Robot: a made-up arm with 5 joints. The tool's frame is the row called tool. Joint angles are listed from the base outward.
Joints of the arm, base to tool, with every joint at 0 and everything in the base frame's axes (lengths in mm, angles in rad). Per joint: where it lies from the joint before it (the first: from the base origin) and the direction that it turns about. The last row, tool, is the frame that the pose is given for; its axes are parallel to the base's.
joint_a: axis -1 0 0 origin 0 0 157.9
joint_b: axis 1 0 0 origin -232.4 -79.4 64
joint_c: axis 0 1 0 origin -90.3 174.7 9.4
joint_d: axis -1 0 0 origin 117.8 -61 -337.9
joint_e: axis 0 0 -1 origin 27.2 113 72.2
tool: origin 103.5 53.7 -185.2
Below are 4 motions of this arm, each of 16 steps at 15 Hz.
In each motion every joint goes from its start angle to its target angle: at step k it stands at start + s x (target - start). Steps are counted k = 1, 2, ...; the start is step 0. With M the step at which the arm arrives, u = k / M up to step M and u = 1 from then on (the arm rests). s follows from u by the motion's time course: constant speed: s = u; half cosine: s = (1 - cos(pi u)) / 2; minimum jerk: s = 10 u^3 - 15 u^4 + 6 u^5.
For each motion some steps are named. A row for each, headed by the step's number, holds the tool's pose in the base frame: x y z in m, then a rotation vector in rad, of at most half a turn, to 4 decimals.
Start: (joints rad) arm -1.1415 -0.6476 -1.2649 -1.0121 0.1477
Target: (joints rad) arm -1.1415 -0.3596 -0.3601 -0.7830 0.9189
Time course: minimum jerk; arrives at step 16
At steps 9, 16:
9: 0.0943 0.1622 0.2147 1.6532 -0.2903 -0.3934
16: 0.0433 0.2552 0.1016 1.6086 0.3375 -0.7097

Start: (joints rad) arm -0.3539 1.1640 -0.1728 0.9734 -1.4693
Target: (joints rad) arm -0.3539 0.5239 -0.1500 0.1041 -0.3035
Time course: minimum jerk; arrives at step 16
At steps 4, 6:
4: -0.1099 0.4663 0.2939 0.4239 -0.4306 1.1514
6: -0.0908 0.4718 0.2718 0.4811 -0.4177 0.9657

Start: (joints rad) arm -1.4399 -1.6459 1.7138 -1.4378 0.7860
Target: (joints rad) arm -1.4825 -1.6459 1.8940 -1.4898 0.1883
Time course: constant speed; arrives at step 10
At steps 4, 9, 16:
4: -0.6190 0.1246 -0.1483 0.5622 1.5941 -1.7943
9: -0.5992 0.1348 -0.1271 0.7406 1.4915 -1.6419
16: -0.5950 0.1366 -0.1222 0.7742 1.4688 -1.6117

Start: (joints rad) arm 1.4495 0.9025 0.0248 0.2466 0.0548
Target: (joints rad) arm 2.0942 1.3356 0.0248 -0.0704 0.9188
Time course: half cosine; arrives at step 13
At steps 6, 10, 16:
6: -0.0728 -0.0230 -0.2737 -0.7407 -0.1383 -0.4208
10: -0.0787 -0.0629 -0.2574 -0.6720 -0.2619 -0.7853
16: -0.0834 -0.0754 -0.2539 -0.6495 -0.2945 -0.8913

